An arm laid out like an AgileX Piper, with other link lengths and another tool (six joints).
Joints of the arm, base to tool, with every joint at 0 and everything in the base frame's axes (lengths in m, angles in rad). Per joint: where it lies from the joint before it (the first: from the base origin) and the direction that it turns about. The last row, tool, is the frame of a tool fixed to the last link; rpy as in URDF.
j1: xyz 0.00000 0.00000 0.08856 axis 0 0 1
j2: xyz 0.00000 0.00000 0.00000 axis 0 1 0
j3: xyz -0.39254 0.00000 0.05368 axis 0 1 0
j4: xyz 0.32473 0.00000 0.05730 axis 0.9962 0 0.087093
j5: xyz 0.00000 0.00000 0.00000 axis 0 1 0
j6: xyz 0.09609 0.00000 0.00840 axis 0.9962 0 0.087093
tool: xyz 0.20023 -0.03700 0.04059 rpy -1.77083 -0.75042 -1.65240
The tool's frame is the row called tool.
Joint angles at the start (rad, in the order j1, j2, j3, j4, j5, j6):
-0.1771, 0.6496, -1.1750, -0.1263, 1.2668, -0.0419
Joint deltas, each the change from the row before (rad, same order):
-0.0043, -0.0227, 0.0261, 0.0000, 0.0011, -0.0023
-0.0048, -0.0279, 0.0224, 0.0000, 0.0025, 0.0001
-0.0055, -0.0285, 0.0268, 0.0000, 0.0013, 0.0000
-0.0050, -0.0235, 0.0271, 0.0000, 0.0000, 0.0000
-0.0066, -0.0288, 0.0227, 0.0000, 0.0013, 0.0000
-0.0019, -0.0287, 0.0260, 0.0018, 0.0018, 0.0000
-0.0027, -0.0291, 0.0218, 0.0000, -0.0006, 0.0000
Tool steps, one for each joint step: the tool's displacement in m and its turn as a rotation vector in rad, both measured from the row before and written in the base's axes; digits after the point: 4 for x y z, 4 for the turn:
-0.0066, 0.0003, -0.0084, -0.0009, 0.0050, -0.0030
-0.0086, 0.0005, -0.0060, -0.0003, -0.0030, -0.0051
-0.0082, 0.0004, -0.0080, 0.0000, -0.0004, -0.0056
-0.0062, 0.0002, -0.0090, 0.0007, 0.0035, -0.0050
-0.0082, 0.0004, -0.0062, -0.0009, -0.0047, -0.0067
-0.0071, 0.0016, -0.0083, 0.0014, -0.0012, -0.0010
-0.0071, 0.0010, -0.0056, -0.0017, -0.0077, -0.0026

